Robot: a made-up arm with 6 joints. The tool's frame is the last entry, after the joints. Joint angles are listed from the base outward. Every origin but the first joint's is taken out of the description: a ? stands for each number. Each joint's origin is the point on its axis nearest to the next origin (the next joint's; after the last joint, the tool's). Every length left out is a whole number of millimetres.
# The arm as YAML. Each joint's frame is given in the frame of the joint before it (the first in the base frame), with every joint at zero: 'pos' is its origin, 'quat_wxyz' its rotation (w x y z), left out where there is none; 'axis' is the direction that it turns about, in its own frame. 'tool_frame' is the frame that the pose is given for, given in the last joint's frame.
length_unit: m
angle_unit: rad
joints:
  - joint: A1
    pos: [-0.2, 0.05, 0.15]
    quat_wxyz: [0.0, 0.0, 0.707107, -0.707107]
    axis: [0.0, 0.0, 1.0]
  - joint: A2
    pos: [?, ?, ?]
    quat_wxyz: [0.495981, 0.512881, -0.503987, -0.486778]
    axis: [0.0, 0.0, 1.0]
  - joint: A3
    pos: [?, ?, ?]
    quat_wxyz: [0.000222, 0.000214, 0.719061, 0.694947]
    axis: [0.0, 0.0, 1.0]
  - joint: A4
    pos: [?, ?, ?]
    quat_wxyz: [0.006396, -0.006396, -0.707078, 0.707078]
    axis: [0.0, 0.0, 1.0]
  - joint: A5
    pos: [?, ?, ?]
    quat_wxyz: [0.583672, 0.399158, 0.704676, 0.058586]
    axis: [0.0, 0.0, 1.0]
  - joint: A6
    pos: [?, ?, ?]
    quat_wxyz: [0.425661, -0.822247, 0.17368, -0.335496]
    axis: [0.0, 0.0, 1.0]
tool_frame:
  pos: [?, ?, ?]
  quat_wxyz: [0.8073, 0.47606, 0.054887, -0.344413]
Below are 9 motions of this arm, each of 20 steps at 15 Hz.
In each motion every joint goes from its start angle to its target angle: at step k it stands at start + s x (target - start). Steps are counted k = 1, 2, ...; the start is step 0. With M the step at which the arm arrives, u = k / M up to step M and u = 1 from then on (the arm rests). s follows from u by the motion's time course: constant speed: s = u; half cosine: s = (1 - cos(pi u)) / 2; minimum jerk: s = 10 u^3 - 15 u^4 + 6 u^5.
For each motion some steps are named. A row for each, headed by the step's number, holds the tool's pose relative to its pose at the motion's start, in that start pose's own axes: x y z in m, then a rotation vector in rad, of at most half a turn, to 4 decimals.
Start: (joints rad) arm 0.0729 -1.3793 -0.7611 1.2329 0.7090 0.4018
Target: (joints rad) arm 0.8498 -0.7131 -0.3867 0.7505 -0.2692 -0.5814
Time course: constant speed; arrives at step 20
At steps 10, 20:
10: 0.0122 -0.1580 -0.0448 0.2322 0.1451 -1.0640
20: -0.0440 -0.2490 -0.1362 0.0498 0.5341 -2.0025

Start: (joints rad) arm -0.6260 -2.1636 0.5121 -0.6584 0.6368 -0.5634
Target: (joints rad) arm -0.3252 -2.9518 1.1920 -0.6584 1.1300 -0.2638
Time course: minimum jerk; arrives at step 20
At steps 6, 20:
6: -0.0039 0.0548 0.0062 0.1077 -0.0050 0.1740
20: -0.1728 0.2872 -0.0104 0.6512 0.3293 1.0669

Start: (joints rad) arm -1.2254 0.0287 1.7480 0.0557 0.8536 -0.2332
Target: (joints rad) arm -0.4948 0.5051 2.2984 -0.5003 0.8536 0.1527
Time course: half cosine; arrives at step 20
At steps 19, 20:
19: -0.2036 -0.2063 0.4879 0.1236 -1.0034 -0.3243
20: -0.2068 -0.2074 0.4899 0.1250 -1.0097 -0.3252

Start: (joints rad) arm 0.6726 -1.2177 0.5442 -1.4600 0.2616 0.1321
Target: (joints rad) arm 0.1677 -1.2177 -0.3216 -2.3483 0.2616 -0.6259
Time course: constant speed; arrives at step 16
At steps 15, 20:
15: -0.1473 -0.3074 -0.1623 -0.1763 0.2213 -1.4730
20: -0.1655 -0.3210 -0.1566 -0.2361 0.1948 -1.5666

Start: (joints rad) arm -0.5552 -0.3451 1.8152 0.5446 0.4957 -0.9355
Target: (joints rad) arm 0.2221 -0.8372 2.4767 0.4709 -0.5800 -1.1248
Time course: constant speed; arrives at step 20
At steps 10, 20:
10: 0.1462 0.0807 0.2277 -0.1910 -0.8108 -0.1888
20: 0.1381 0.1000 0.5236 -0.3172 -1.3997 -0.6609

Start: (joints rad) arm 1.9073 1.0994 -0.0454 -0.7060 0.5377 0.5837
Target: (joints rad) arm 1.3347 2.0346 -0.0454 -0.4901 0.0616 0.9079
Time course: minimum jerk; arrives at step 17
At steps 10, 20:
10: -0.0830 -0.0952 -0.0933 0.2651 0.5328 -0.3840
20: -0.1461 -0.1153 -0.1457 0.4894 0.7556 -0.5021

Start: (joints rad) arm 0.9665 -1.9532 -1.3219 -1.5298 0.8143 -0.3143
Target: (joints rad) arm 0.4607 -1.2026 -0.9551 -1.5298 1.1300 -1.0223
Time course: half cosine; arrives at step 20
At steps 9, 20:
9: -0.0511 0.0411 -0.1050 0.2660 0.1904 -0.0279
20: -0.1749 0.0482 -0.1708 0.4052 0.4771 -0.3526

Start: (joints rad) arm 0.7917 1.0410 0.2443 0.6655 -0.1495 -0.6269
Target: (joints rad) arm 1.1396 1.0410 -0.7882 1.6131 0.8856 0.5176
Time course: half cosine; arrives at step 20
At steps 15, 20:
15: -0.2824 0.0759 0.1683 0.4320 -0.0897 1.7748
20: -0.3419 0.0546 0.1981 0.4164 -0.2571 2.0976

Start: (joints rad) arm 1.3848 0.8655 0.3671 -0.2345 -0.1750 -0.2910
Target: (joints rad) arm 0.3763 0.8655 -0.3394 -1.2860 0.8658 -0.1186
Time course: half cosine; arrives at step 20
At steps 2, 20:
2: 0.0000 -0.0021 -0.0088 0.0011 0.0361 0.0046
20: -0.2534 -0.3232 -0.0415 -0.0612 0.7214 -1.0398

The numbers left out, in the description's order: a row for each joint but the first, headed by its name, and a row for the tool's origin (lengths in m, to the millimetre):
A2: 0.231 0.11 0.0
A3: 0.03 0.05 0.0
A4: 0.046 0.351 0.0
A5: 0.145 -0.022 0.0
A6: 0.032 0.005 0.0
tool: -0.051 -0.047 0.0

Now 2 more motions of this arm.
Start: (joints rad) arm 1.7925 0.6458 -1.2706 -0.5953 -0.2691 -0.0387
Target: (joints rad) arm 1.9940 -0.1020 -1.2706 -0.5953 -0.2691 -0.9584
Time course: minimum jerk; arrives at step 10
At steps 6, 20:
6: 0.0195 -0.1264 0.0292 0.0900 -0.7293 -0.7712
20: 0.0183 -0.1799 0.0401 0.0875 -1.1039 -1.0968

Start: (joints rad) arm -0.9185 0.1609 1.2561 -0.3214 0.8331 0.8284
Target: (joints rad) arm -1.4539 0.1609 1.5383 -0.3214 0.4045 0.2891
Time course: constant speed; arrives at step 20
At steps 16, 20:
16: 0.1004 0.0202 -0.0424 -0.0815 0.1074 -0.3891
20: 0.1248 0.0279 -0.0599 -0.1314 0.1193 -0.4757

